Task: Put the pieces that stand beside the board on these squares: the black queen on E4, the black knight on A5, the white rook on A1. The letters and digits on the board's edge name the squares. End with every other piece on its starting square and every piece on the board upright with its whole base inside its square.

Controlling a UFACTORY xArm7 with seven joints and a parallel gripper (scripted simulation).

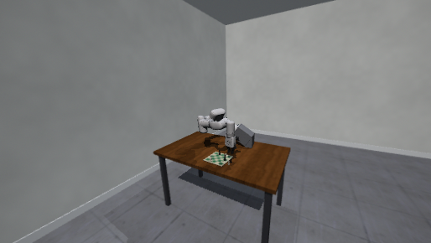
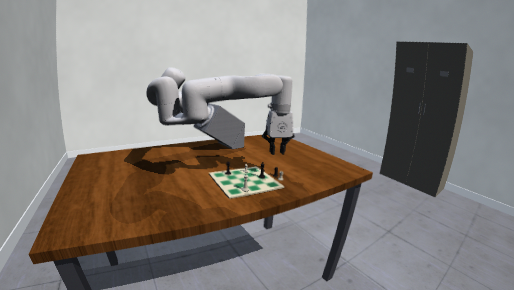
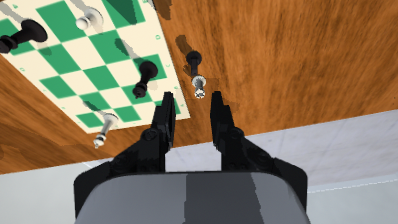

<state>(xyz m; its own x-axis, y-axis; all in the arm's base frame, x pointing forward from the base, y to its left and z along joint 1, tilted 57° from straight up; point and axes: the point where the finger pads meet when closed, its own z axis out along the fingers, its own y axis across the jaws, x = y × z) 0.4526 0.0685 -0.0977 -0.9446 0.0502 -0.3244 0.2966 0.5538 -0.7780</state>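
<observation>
My gripper is now 10 cm above the black knight. The rest, counted from my hand: white rook (10 cm below, 4 cm ahead); then cream board (14 cm to the right, 11 cm below, 1 cm behind); then black queen (8 cm below, 6 cm to the right, 1 cm behind).
</observation>
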